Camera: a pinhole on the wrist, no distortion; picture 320 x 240 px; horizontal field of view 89.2 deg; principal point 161.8 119.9 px. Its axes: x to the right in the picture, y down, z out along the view. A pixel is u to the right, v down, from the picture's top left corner.
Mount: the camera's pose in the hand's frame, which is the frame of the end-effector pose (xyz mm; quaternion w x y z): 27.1 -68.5 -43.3 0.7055 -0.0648 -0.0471 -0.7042
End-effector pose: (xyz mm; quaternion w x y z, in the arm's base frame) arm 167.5 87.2 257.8 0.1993 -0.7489 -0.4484 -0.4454
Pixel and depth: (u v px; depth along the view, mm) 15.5 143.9 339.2
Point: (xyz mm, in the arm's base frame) 546.4 149.1 231.5
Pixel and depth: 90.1 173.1 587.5
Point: 692.4 399.6 226.3
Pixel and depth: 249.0 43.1 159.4
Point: 113.2 222.1 139.8
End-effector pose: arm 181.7 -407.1 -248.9 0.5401 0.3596 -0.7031 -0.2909
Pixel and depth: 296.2 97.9 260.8
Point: -13.4 -538.9 -503.0
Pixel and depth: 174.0 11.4 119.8
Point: 124.9 -398.0 -342.4
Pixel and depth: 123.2 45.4 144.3
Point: 97.2 -382.6 -301.6
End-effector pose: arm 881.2 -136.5 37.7 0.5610 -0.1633 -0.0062 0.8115
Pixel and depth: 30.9 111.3 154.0
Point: 778.5 -129.8 101.3
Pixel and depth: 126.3 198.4 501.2
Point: 567.5 150.5 347.3
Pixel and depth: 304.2 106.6 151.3
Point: 1000.2 -32.0 187.3
